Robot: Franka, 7 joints.
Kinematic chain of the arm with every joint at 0, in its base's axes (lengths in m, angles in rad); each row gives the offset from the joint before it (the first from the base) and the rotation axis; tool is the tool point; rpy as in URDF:
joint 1: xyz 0 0 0.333 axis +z
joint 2: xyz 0 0 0 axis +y
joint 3: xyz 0 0 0.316 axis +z
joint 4: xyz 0.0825 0 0 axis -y
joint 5: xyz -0.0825 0 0.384 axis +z
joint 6: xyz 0 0 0 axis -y
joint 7: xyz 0.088 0 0 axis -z
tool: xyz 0 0 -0.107 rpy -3.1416 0 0
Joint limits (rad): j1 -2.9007..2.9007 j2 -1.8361..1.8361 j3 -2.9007..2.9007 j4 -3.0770..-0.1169 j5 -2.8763..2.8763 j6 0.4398..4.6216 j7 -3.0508..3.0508
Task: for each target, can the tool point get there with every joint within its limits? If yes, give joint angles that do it. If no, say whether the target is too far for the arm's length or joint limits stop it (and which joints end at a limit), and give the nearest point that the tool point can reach.
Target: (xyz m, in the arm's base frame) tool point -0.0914 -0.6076 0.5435
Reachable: yes | joints 2.4441 -0.8268 1.4806 -1.8145 -0.9224 3.8620 -0.6080
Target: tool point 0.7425 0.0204 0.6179
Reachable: yes | joints -0.6707 0.8303 1.3130 -1.0810 -1.1550 2.0809 -0.9918
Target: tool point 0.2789 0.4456 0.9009
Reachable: yes | joints 1.2858 0.6996 -1.6814 -0.6291 -0.2717 3.9624 -1.8242
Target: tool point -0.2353 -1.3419 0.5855
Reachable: no: too far | nearest point -0.1457 -0.8309 0.4893 | short by 0.528 m
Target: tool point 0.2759 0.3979 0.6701
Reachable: yes | joints -0.7516 -1.4043 0.9826 -2.1050 0.2173 2.4883 1.5038
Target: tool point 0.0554 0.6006 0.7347
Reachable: yes | joints 0.0117 0.0561 1.4761 -1.5389 -2.1232 2.5988 0.0363
